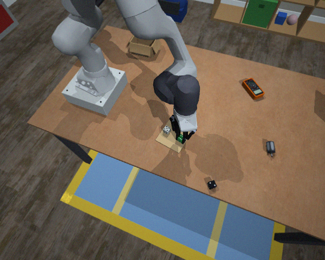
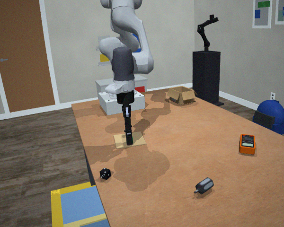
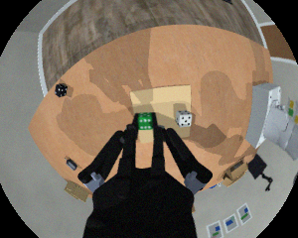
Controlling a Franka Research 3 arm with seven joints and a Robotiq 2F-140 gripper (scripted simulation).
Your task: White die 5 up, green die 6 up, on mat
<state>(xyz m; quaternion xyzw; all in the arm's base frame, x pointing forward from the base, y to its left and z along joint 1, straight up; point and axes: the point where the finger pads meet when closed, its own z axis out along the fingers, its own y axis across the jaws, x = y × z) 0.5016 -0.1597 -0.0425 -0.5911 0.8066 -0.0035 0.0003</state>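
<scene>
Now: hand 20 mm above the green die. From my hand the other things lie so: tan mat 40 mm behind, 10 mm to the left, 40 mm below; then black die 200 mm ahead, 170 mm to the right, 30 mm below; then white die 80 mm behind, 30 mm to the left, 20 mm below.
</scene>
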